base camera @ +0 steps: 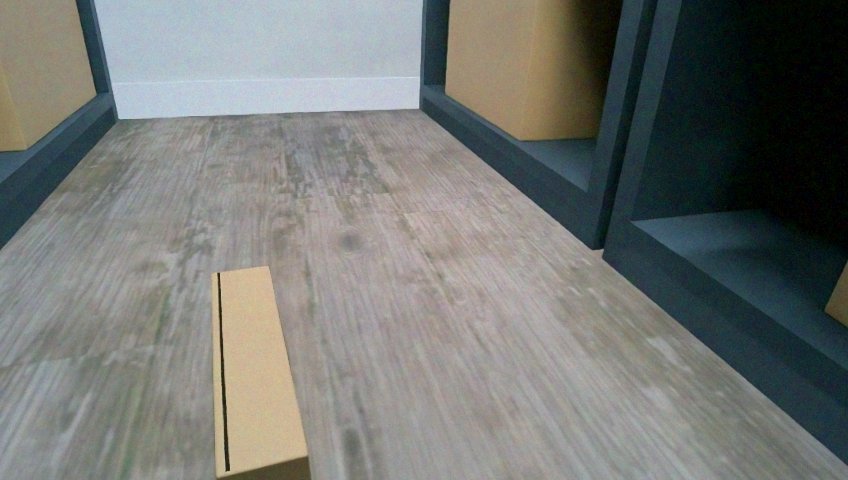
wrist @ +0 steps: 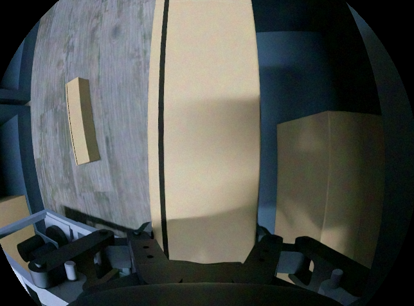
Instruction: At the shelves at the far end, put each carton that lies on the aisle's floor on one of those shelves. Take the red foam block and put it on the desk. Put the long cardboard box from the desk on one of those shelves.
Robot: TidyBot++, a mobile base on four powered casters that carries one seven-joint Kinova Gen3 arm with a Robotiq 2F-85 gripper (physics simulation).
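Frame: origin at the arm's base, x ahead, y left, z up, level; centimetres.
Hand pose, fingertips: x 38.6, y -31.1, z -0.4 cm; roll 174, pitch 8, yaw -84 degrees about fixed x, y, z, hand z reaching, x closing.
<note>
Each offset is from my fingertips to the top centre of the thing. "*": to the spot under its first point. Level surfaces: height alone.
My gripper [wrist: 204, 231] is shut on a long tan carton [wrist: 210, 115] with a black stripe along its left side. The carton reaches from the fingers to the top of the wrist view, and its far end is cut off. Its right edge overlaps the view of a dark blue shelf [wrist: 295, 65]; whether it touches the shelf cannot be told. Another slim carton @[dx +6.7, dy +45.1, dz -33.6 cm] [base camera: 252, 362] [wrist: 83, 122] with a black stripe lies on the aisle floor, left of the held one in the wrist view. The red foam block and the desk do not show.
Dark shelf units stand along the left [base camera: 35, 178] and right [base camera: 612, 130] of the aisle floor @[dz -39.3 cm] [base camera: 380, 297]. Large cartons @[* dx +63.3, dy +99.4, dz -20.8 cm] [base camera: 35, 71] @[* dx +81.1, dy +15.4, dz -19.9 cm] [base camera: 493, 65] sit on their bottom shelves. In the wrist view a large carton [wrist: 302, 175] stands right of the held one. A white wall [base camera: 267, 41] closes the far end.
</note>
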